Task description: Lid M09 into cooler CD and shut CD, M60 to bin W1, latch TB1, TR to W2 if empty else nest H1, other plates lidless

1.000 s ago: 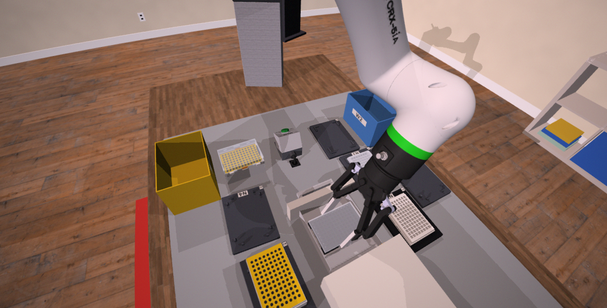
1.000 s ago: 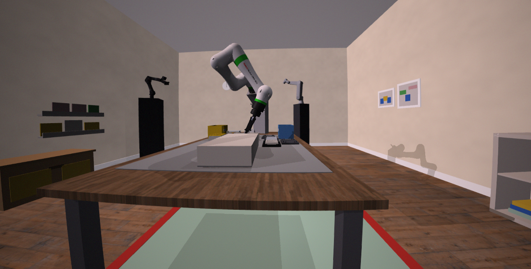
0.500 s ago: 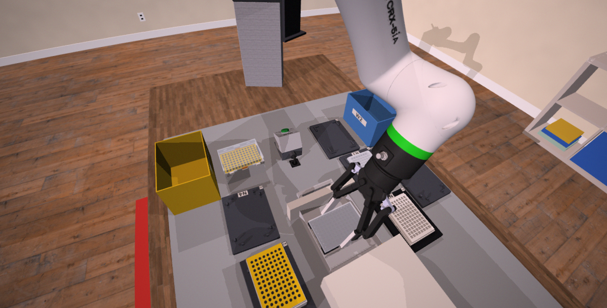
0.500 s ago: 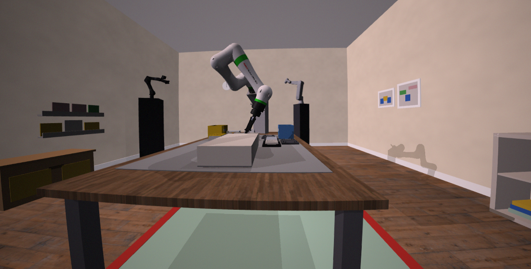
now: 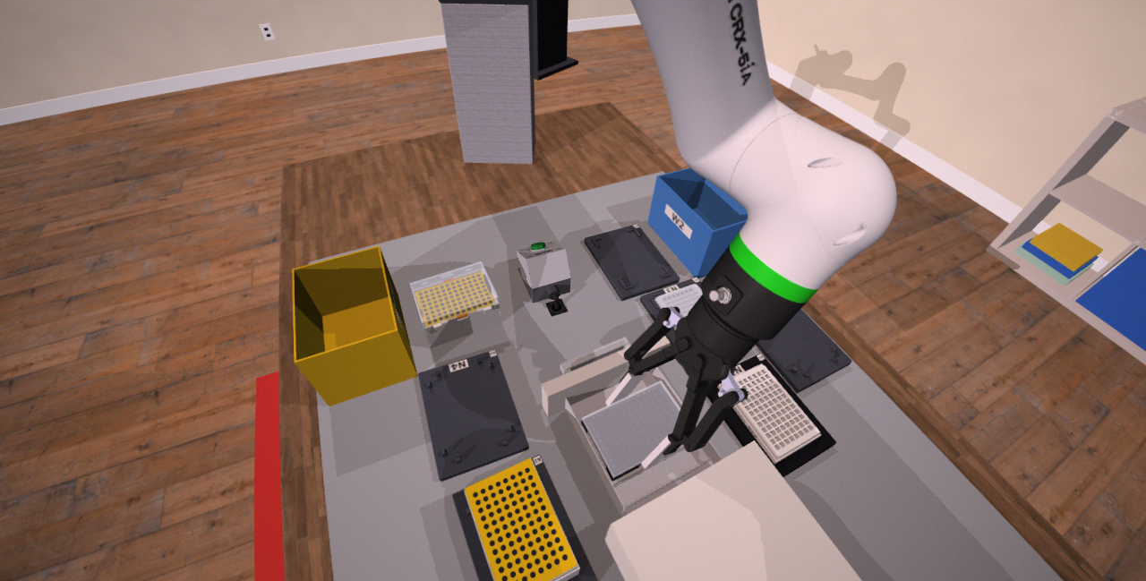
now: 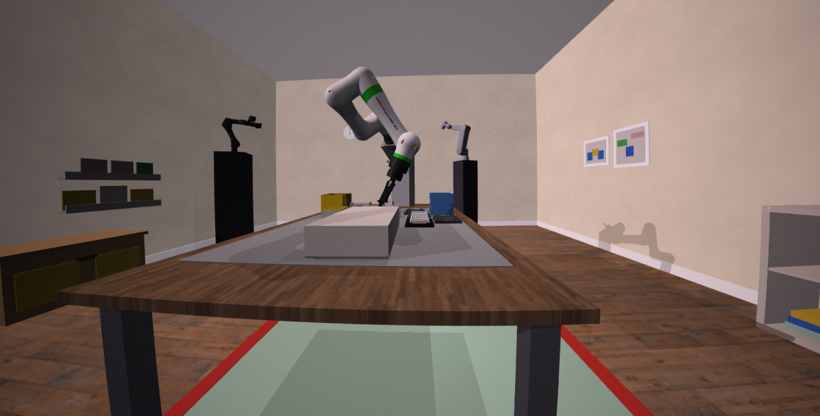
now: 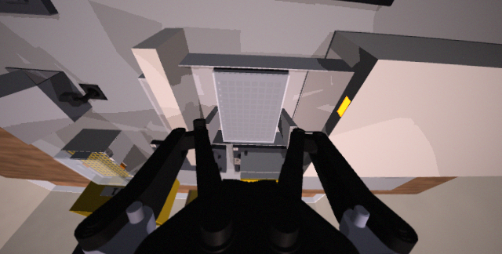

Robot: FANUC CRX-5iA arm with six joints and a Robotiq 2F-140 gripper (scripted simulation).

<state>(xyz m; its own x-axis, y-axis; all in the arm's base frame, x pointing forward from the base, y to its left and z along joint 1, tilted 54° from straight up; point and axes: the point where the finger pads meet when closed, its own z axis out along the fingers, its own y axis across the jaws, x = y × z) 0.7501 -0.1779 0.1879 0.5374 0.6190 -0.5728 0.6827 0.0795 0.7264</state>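
My hand is 4 cm short of the cooler drawer, 1 cm to the left of it and 3 cm above it. The rest, counted from my hand: yellow tip rack TR (4 cm behind, 20 cm to the right); then lid (2 cm below); then cooler CD (16 cm ahead, 6 cm to the right, 2 cm below).
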